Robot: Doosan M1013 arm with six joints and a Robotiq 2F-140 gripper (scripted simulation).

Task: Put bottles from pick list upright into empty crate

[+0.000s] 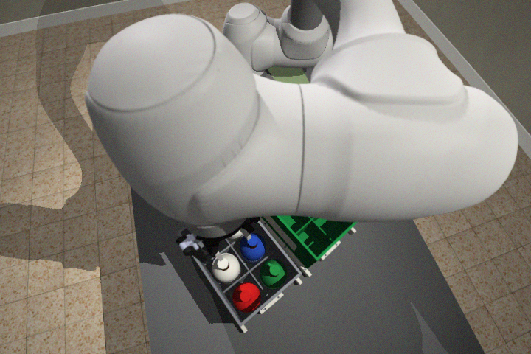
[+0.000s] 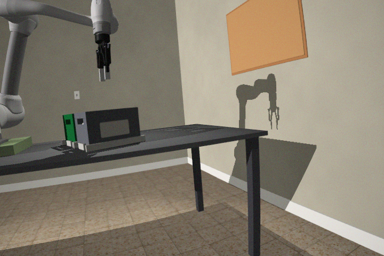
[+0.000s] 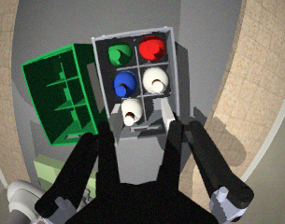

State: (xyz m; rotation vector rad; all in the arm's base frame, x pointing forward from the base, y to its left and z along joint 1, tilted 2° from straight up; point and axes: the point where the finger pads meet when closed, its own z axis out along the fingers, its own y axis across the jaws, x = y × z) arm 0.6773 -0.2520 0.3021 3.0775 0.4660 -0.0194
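Right now the blue bottle is 30 mm behind my hand, 50 mm to the left of it and 270 mm below it. From my hand the other things lie so: green bottle (60 mm ahead, 80 mm to the left, 270 mm below); red bottle (90 mm ahead, 10 mm to the right, 270 mm below); grey crate (10 mm behind, 270 mm below).
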